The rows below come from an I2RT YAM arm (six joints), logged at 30 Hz.
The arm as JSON. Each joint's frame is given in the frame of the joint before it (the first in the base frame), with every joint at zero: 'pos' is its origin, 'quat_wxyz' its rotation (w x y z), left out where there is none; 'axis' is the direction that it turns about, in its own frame. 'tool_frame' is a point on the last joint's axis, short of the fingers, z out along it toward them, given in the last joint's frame.
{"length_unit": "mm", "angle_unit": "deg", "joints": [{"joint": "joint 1", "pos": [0.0, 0.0, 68.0], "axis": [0.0, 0.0, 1.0]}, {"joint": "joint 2", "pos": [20.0, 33.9, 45.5], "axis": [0.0, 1.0, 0.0]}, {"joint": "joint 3", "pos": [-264.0, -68.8, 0.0], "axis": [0.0, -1.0, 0.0]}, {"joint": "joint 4", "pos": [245.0, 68.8, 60.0], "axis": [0.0, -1.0, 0.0]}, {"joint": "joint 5", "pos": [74.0, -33.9, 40.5], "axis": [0.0, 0.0, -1.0]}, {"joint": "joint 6", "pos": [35.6, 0.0, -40.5], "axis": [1.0, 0.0, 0.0]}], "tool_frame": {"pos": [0.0, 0.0, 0.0], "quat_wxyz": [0.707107, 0.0, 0.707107, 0.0]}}
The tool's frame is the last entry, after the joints.
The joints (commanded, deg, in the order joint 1, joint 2, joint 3, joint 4, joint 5, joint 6), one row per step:
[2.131 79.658 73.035 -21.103 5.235 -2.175]
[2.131 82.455 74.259 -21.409 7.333 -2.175]
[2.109 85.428 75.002 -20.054 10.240 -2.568]
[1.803 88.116 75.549 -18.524 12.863 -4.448]
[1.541 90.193 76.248 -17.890 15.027 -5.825]
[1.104 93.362 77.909 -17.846 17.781 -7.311]
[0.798 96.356 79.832 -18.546 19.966 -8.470]
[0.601 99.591 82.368 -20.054 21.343 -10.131]
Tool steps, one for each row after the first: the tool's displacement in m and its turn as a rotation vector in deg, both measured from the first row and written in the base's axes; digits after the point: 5 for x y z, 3 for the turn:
[0.01169 -0.00086 -0.00796 -1.076 1.840 -1.841]
[0.02506 -0.00228 -0.01760 -2.877 2.701 -4.206]
[0.03699 -0.00535 -0.02716 -5.828 3.520 -5.870]
[0.04565 -0.00805 -0.03411 -8.135 4.483 -7.300]
[0.05826 -0.01224 -0.04327 -10.900 6.270 -9.268]
[0.06958 -0.01538 -0.05166 -13.159 8.343 -10.685]
[0.08147 -0.01739 -0.05996 -15.489 10.947 -10.920]

